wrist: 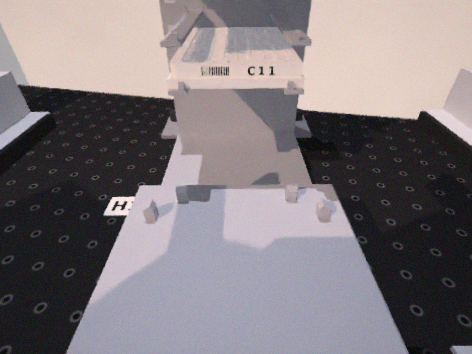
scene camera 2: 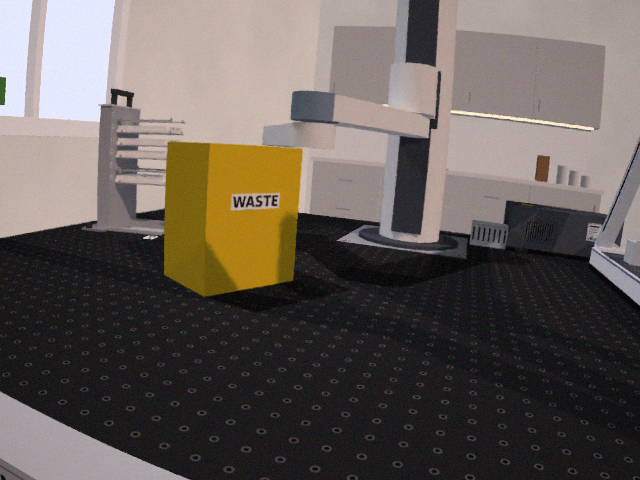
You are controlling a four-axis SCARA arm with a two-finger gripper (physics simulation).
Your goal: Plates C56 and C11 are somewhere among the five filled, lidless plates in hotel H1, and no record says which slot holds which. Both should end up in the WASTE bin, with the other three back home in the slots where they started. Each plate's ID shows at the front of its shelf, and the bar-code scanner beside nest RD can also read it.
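Places are measured from the arm's base along level axes (x ahead, y left, z up), in metres.
Pixels of known places: gripper, fingertip midpoint: (wrist: 235, 98); arm's base, origin of the base link: (scene camera 2: 408, 244).
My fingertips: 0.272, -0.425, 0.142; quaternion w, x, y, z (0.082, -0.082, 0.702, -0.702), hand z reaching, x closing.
Note:
For each thing: its top centre in the pictures, then the offset to it from my fingertips, as dx, dy, dz. "pt": a spot on its surface instead.
- Plate C11, middle of its top: (wrist: 235, 41) (scene camera 2: 147, 175) +0.032, -0.134, -0.008
- yellow WASTE bin, middle of its top: (scene camera 2: 234, 144) +0.277, +0.225, +0.070
- hotel's pale base plate, surface spot: (wrist: 235, 290) pt -0.008, +0.036, -0.070
- H1 label, surface spot: (wrist: 117, 206) pt +0.121, -0.054, -0.129
- dark grey box, surface spot: (scene camera 2: 558, 227) pt -0.307, +0.804, -0.054
- small slotted grey block, surface spot: (scene camera 2: 488, 234) pt -0.316, +0.626, -0.097
Plate C11 (wrist: 237, 71), light and lidless with a bar code at its front, sits on a shelf of hotel H1 (scene camera 2: 107, 165) (wrist: 280, 12) in the wrist view. A pair of empty shelf supports shows above it. My gripper (wrist: 235, 98) is open, its fingers at the left and right edges, with no plate between them; it faces the plate from in front. In the scene view the gripper is hidden behind the yellow WASTE bin (scene camera 2: 253, 232). The hotel's lower plates are partly hidden there by the bin. The ID C56 is not readable in either view.
The hotel's pale base plate (wrist: 235, 290) with small pegs lies below, beside the H1 label (wrist: 117, 206). The arm column (scene camera 2: 413, 206) stands right of the bin. A dark grey box (scene camera 2: 558, 227) and a small slotted grey block (scene camera 2: 488, 234) stand farther right.

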